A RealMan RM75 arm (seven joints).
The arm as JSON. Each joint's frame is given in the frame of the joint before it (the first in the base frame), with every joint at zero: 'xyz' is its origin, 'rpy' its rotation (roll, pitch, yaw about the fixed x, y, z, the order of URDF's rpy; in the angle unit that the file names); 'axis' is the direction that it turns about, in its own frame. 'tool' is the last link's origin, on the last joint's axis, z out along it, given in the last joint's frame.
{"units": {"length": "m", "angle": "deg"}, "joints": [
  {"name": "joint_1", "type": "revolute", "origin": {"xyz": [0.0, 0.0, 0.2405], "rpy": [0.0, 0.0, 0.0]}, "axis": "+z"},
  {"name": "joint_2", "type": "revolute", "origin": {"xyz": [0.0, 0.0, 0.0], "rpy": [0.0, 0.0, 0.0]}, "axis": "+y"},
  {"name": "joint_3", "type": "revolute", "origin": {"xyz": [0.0, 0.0, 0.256], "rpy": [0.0, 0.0, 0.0]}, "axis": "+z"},
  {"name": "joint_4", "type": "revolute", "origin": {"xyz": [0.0, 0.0, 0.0], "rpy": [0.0, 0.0, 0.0]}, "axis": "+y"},
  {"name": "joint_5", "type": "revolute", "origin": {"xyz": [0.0, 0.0, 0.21], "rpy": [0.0, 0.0, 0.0]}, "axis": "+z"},
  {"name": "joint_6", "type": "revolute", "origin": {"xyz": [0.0, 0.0, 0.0], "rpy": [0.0, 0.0, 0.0]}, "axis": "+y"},
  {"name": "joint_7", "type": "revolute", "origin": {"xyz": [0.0, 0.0, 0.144], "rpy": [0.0, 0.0, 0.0]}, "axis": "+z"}
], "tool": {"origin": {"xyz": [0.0, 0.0, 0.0], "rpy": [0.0, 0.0, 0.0]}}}
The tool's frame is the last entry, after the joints.
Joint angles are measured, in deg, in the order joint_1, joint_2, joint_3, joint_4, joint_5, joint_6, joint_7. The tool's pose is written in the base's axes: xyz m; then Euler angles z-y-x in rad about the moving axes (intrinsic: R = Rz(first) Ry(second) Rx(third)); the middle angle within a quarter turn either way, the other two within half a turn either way. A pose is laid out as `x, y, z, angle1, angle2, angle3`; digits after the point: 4 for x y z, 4 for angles.
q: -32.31, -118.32, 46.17, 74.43, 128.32, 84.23, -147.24
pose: -0.2041, 0.3854, 0.0958, 1.0161, -0.5350, -2.8862
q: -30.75, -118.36, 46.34, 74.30, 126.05, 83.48, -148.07
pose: -0.2090, 0.3815, 0.0962, 1.0572, -0.5673, -2.9216
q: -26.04, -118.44, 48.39, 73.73, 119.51, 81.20, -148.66
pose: -0.2221, 0.3691, 0.0928, 1.1445, -0.6283, -3.0120
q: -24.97, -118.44, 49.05, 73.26, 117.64, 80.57, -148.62
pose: -0.2248, 0.3662, 0.0909, 1.1686, -0.6416, -3.0410
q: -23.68, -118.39, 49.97, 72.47, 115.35, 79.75, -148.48
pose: -0.2286, 0.3628, 0.0881, 1.2004, -0.6551, -3.0777
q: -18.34, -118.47, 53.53, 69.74, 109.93, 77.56, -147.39
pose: -0.2513, 0.3436, 0.0733, 1.3154, -0.6627, 3.1145
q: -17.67, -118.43, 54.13, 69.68, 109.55, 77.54, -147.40
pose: -0.2535, 0.3406, 0.0714, 1.3245, -0.6569, 3.1088
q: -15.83, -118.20, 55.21, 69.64, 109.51, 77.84, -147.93
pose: -0.2625, 0.3315, 0.0682, 1.3563, -0.6359, 3.1043
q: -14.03, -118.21, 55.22, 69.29, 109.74, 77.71, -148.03
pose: -0.2744, 0.3228, 0.0671, 1.3957, -0.6329, 3.1038
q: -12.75, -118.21, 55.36, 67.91, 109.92, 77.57, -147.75
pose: -0.2859, 0.3149, 0.0626, 1.4367, -0.6210, 3.0960
